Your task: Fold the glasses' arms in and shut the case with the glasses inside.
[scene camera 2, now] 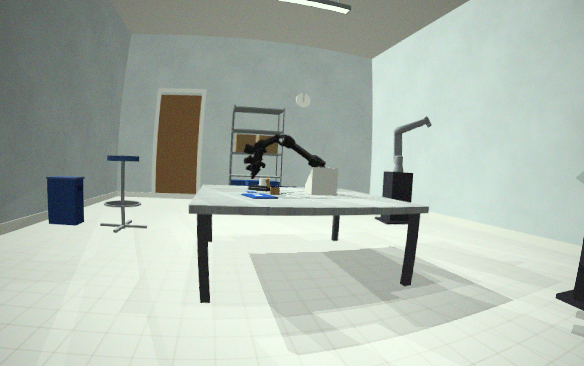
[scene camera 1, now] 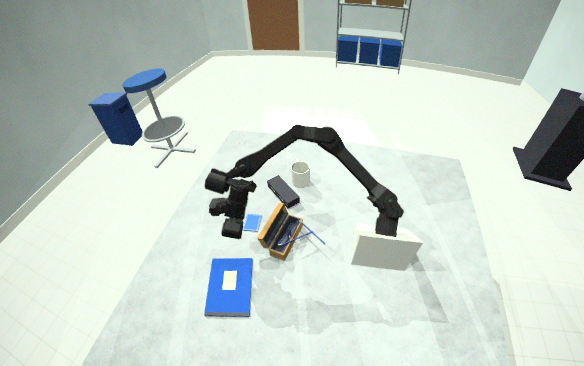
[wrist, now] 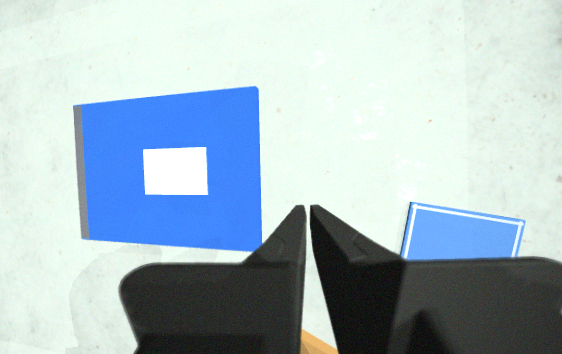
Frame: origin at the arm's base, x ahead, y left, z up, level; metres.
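Where they show: gripper, between the fingertips: (scene camera 2: 252, 179) (wrist: 306, 213); arm's base, origin of its link: (scene camera 2: 321, 173) (scene camera 1: 386, 233).
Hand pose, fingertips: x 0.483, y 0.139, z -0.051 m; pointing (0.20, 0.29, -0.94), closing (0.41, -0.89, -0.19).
Note:
Things, the pixels of their top centre, and the offset from my fingertips. "pt": a spot on its surface instead.
- orange-brown case, a spot on its surface: (wrist: 315, 345) pt 0.125 m back, 0.054 m right, 0.086 m down
- blue book, centre of its top: (wrist: 156, 171) (scene camera 1: 229, 285) (scene camera 2: 259, 195) 0.049 m back, 0.151 m left, 0.088 m down
- small light-blue pad, centre of its top: (wrist: 459, 248) (scene camera 1: 252, 222) 0.005 m ahead, 0.117 m right, 0.091 m down
- dark box, centre of its top: (scene camera 1: 282, 188) (scene camera 2: 259, 185) 0.048 m back, 0.300 m right, 0.061 m down
- pale cup, a spot on its surface: (scene camera 1: 301, 176) pt 0.110 m back, 0.361 m right, 0.026 m down
The orange-brown case (scene camera 1: 280, 253) (scene camera 2: 274, 191) (wrist: 315, 345) stands open on the table, its lid raised on the left side in scene camera 1's view. The blue glasses (scene camera 1: 319, 238) have their front inside the case. Their two thin arms stick out over its right edge and cross each other. The glasses do not show in the wrist view. My gripper (scene camera 1: 232, 236) (scene camera 2: 253, 176) (wrist: 306, 213) is shut and empty, its fingertips nearly together. It hangs above the table, left of the case in scene camera 1's view. The fingers hide most of the case in the wrist view.
A blue book (scene camera 1: 215, 295) (wrist: 115, 165) lies in front of the case, and a small light-blue pad (scene camera 1: 252, 222) (wrist: 462, 232) lies left of it. A dark box (scene camera 1: 283, 191) and a pale cup (scene camera 1: 301, 176) stand behind. The arm's white base block (scene camera 1: 385, 252) (scene camera 2: 324, 181) is at the right.

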